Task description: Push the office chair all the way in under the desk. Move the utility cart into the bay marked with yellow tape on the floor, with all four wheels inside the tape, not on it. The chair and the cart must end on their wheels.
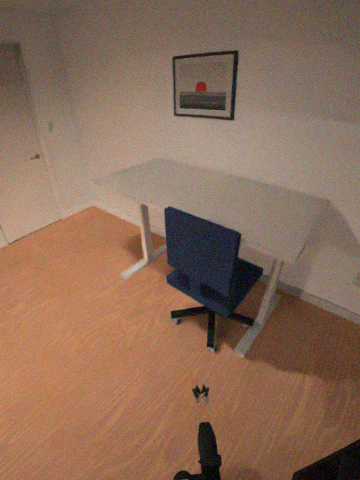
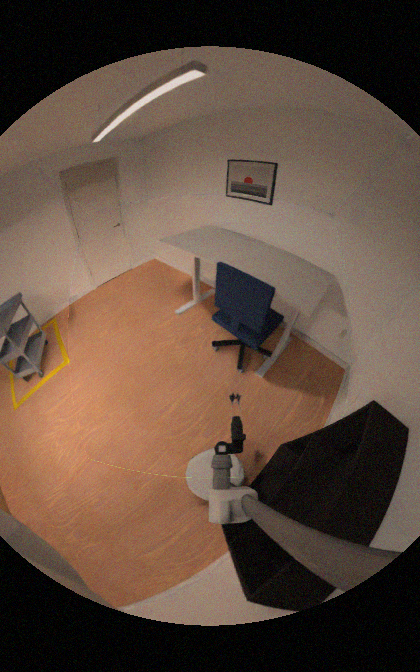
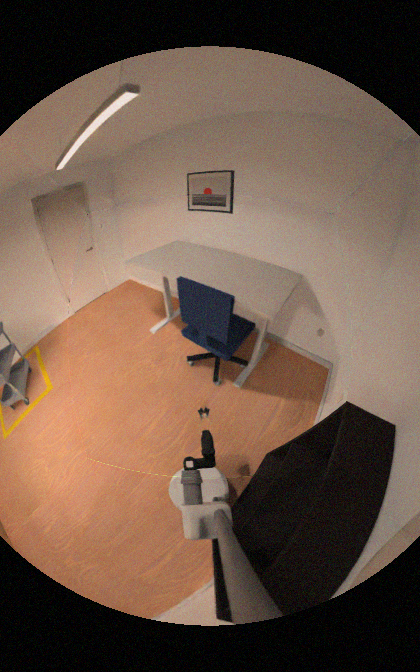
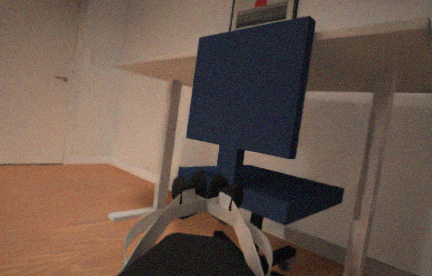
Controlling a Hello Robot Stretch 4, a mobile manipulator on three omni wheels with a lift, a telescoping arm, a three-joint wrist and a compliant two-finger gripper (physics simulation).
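Places are measured from the robot's base along level axes (x ahead, y left, z up), in centimetres.
Pixels of known places: gripper, fingertip midpoint: (image 1: 200, 384) (image 4: 208, 187).
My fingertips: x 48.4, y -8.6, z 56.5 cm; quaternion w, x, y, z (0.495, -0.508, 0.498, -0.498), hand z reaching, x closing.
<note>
Behind a point stands the place of what it marks.
The blue office chair (image 1: 200, 250) {x 106.7, y -14.8, z 78.7 cm} (image 2: 243, 300) (image 3: 205, 310) (image 4: 250, 90) {x 104.5, y -17.1, z 74.9 cm} stands upright on its wheels, its seat partly under the front edge of the desk (image 1: 210, 190) {x 153.6, y -27.0, z 92.3 cm} (image 2: 250, 250) (image 3: 215, 262), near the right leg. Its backrest is outside the desk. My gripper (image 1: 201, 391) {x 48.4, y -8.6, z 56.5 cm} (image 2: 235, 398) (image 3: 203, 412) (image 4: 208, 187) {x 48.4, y -8.6, z 56.5 cm} is shut and empty, in front of the chair and apart from it. The grey utility cart (image 2: 19, 332) (image 3: 19, 382) stands upright at the far left, over the yellow tape bay (image 2: 42, 383) (image 3: 27, 412). Its near right wheels look inside the tape; its left side is cut off.
A large dark angular object (image 2: 340, 475) (image 3: 320, 495) is at the lower right, beside my arm. A white round disc (image 2: 197, 475) (image 3: 176, 489) shows below the arm. A door (image 1: 20, 150) {x 282.3, y 172.2, z 101.2 cm} (image 2: 97, 215) (image 3: 67, 245) is in the wall at the left.
</note>
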